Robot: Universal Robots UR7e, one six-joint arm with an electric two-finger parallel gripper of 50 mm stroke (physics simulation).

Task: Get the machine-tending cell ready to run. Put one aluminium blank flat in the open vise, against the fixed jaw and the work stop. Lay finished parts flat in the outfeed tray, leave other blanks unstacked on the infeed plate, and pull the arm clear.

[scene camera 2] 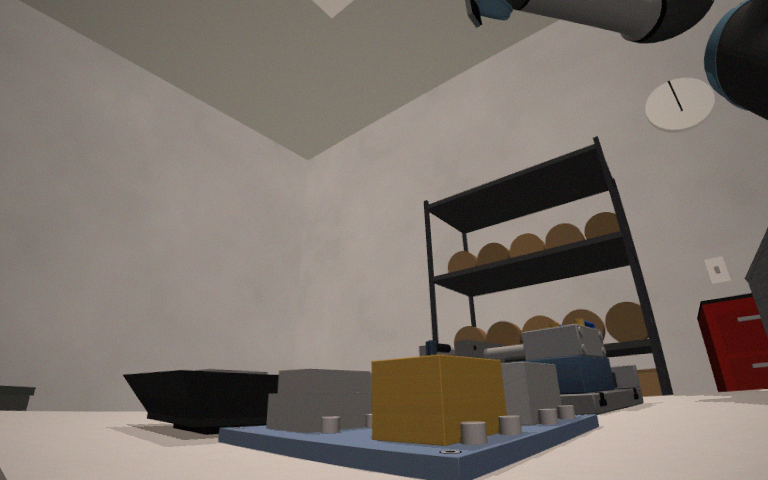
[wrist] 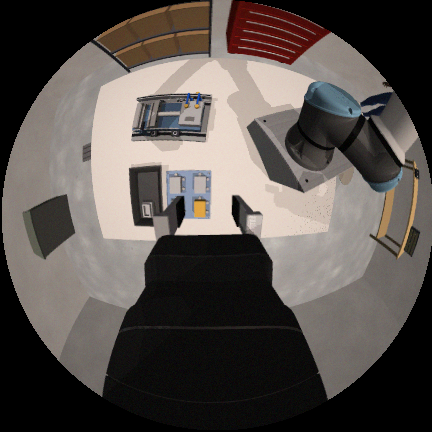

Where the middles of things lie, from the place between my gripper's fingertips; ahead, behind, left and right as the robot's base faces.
I see the orange block (scene camera 2: pixel 422 400) 400 mm below my hand, 130 mm to the left of it and 20 mm ahead of it. The rest, counted from my hand: black outfeed tray (scene camera 2: pixel 189 394): 410 mm below, 240 mm ahead, 100 mm to the left.
